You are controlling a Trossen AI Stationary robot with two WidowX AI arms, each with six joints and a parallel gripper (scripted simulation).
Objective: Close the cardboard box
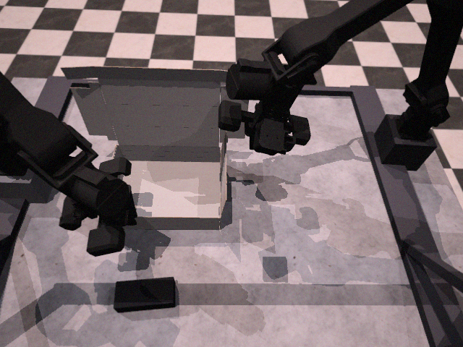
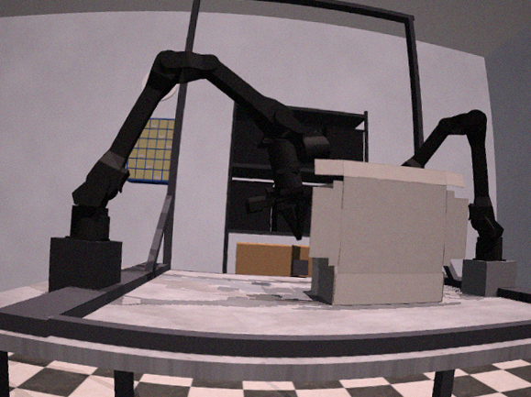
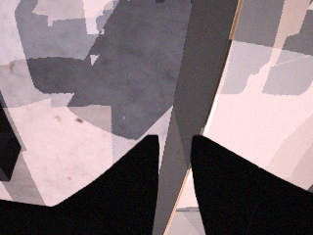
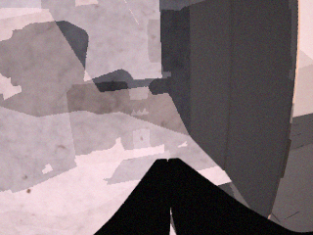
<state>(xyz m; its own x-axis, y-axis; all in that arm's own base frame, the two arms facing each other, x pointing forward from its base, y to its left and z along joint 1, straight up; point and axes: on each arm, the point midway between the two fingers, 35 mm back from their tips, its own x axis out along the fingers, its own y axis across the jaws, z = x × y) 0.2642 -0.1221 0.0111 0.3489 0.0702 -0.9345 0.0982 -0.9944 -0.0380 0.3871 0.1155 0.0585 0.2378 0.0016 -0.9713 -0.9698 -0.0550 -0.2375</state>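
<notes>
The black block lies 14 cm behind my left hand, 8 cm below it and 3 cm to the right of it.
</notes>
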